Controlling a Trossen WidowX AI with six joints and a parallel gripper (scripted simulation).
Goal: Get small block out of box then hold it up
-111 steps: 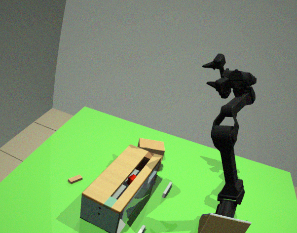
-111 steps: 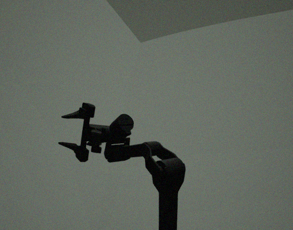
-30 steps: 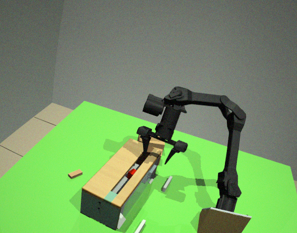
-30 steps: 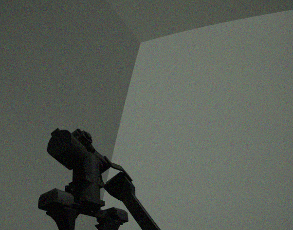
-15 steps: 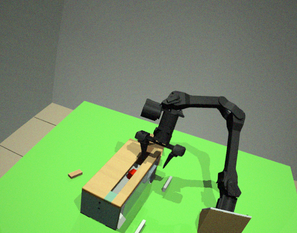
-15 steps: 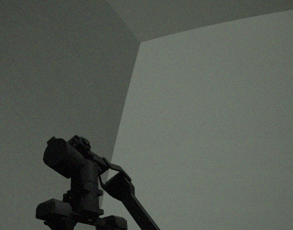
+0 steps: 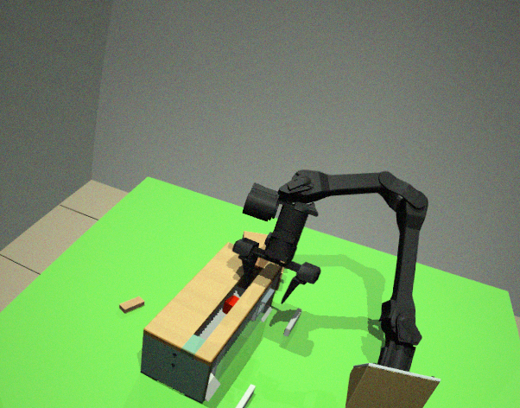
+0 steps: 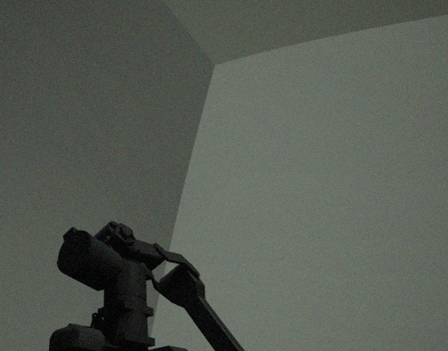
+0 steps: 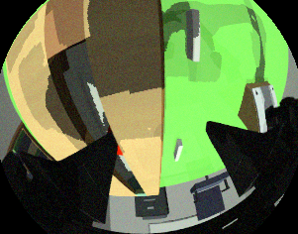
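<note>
My gripper tip is 6 cm short of the red block, 3 cm to the right of it and 3 cm above it. Also, from my gripper tip: box (6 cm to the left, 5 cm below, 5 cm ahead); then tan block (31 cm to the right, 9 cm below, 3 cm ahead).
</note>
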